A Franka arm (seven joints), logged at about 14 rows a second.
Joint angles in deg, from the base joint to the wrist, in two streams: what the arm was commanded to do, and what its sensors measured. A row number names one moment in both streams.
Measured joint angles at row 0:
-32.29, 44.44, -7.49, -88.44, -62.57, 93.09, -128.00
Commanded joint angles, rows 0 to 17:
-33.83, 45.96, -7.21, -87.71, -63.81, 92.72, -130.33
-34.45, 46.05, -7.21, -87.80, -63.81, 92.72, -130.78
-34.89, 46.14, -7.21, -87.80, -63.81, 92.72, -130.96
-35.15, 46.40, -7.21, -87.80, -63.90, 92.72, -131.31
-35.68, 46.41, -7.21, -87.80, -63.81, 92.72, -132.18
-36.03, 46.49, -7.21, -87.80, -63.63, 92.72, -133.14
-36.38, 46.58, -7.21, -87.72, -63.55, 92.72, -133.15
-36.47, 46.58, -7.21, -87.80, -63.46, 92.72, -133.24
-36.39, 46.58, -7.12, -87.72, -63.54, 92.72, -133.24
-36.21, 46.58, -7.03, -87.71, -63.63, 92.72, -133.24
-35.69, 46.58, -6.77, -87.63, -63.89, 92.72, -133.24
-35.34, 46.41, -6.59, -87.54, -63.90, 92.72, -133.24
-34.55, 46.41, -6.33, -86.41, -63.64, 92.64, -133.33
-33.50, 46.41, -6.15, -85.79, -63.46, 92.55, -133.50
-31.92, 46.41, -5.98, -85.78, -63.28, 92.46, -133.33
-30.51, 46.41, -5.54, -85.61, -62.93, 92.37, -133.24
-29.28, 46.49, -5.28, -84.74, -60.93, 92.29, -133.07
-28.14, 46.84, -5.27, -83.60, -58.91, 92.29, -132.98
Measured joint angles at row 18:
-30.39, 46.24, -5.44, -86.24, -61.38, 92.77, -132.88
